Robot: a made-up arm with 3 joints. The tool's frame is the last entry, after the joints.
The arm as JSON. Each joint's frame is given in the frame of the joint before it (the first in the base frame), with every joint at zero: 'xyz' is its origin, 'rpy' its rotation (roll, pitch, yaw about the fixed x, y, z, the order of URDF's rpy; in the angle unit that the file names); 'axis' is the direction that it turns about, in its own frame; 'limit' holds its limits. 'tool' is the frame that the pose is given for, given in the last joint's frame.
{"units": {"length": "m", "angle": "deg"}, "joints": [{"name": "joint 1", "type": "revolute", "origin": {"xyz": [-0.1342, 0.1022, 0.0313], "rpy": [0.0, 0.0, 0.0]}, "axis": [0.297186, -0.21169, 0.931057], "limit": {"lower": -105.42, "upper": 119.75}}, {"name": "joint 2", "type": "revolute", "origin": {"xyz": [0.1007, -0.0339, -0.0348], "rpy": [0.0, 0.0, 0.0]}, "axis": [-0.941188, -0.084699, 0.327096], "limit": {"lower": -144.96, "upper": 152.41}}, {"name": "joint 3", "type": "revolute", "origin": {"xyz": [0.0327, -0.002, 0.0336], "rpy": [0.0, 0.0, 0.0]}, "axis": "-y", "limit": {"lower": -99.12, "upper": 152.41}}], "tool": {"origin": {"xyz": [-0.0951, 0.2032, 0.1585], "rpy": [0.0, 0.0, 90.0]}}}
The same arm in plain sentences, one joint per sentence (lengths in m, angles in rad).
The arm has three revolute joints in a row. What follows holds with every joint at zero, and every direction is one of the base frame's. Joint 1 is mounted 0.1342 m along -x and 0.1022 m along +y and 0.0313 m along +z from the base frame's origin and rotates about the direction (0.297186, -0.21169, 0.931057), from -1.8399 to 2.09 rad. Joint 2 is mounted 0.1007 m along +x and 0.0339 m along -y and 0.0348 m along -z from joint 1 and rotates about the direction (-0.941188, -0.084699, 0.327096), from -2.53 to 2.6601 rad. Joint 3 is mounted 0.0327 m along +x and 0.002 m along -y and 0.0336 m along +z from joint 2 and rotates about -y, from -1.73 to 2.6601 rad. The tool frame, which is the frame that the pose is given for, is mounted 0.0951 m along -x and 0.2032 m along +y and 0.1585 m along +z from joint 3; its axes are the base frame's turned by roll 0, pitch 0 and yaw 1.5708 rad (as in URDF: about the fixed x, then y, then z).
